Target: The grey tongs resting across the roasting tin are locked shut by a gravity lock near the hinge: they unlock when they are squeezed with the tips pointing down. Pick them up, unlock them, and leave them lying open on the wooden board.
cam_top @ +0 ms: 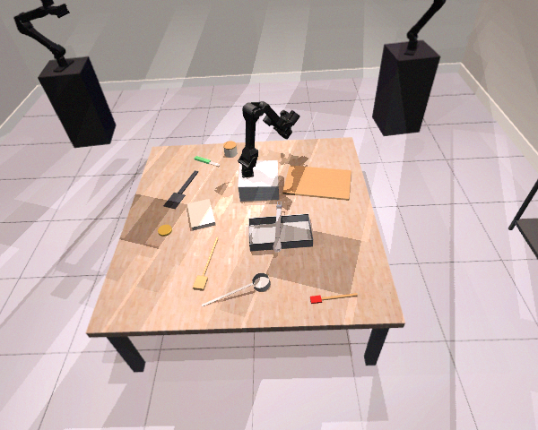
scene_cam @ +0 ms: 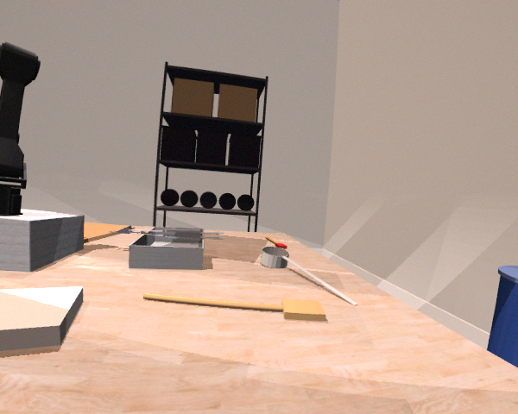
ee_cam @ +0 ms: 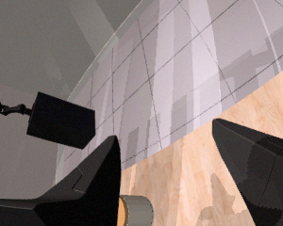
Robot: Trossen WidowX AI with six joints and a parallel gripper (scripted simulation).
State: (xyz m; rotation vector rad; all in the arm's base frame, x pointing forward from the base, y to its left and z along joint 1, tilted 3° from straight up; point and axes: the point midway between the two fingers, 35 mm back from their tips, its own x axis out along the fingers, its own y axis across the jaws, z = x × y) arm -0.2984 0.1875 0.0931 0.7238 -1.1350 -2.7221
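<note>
My gripper tip is 710 mm short of the roasting tin, 60 mm to the left of it and 170 mm above it. The rest, counted from my gripper tip: black spatula 280 mm ahead, 560 mm to the right, 190 mm below; wooden board 350 mm ahead, 200 mm to the left, 190 mm below; jar 20 mm behind, 270 mm to the right, 160 mm below.
</note>
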